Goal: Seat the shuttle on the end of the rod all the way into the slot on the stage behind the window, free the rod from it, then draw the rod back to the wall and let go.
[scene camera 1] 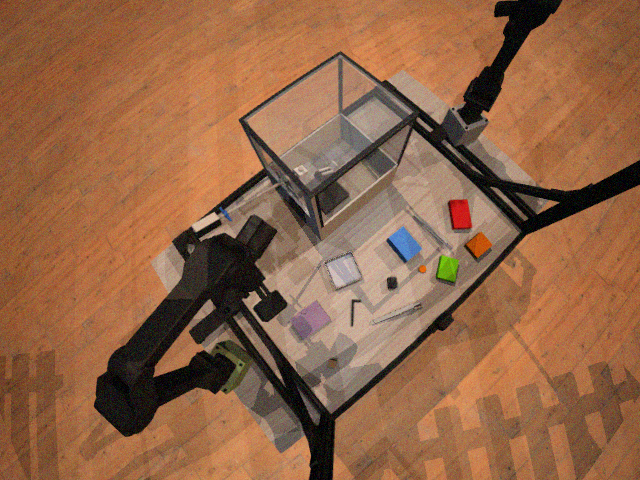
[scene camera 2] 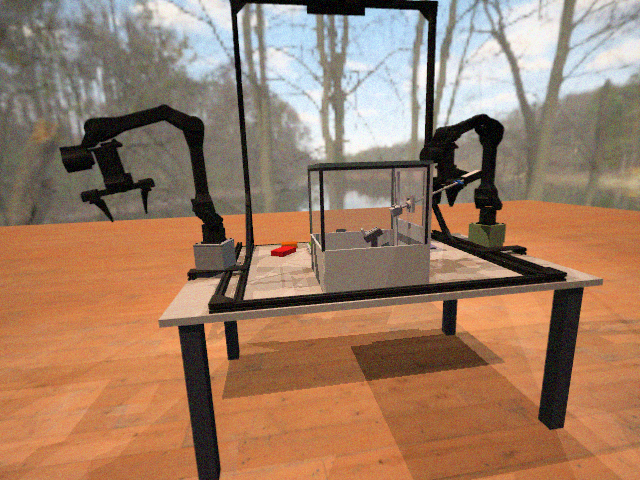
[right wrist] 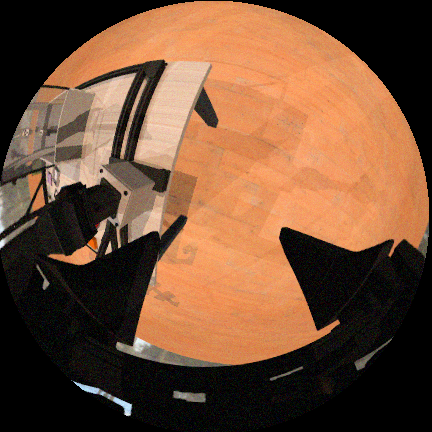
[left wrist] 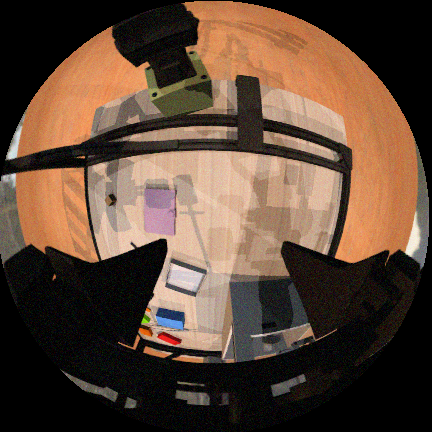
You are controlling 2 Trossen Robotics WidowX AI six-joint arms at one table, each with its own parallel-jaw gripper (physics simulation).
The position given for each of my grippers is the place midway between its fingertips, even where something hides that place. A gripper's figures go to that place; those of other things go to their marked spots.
Labels:
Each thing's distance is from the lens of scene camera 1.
my left gripper [scene camera 1: 260, 284]: 68 cm
framed tile [scene camera 1: 343, 270]: 85 cm

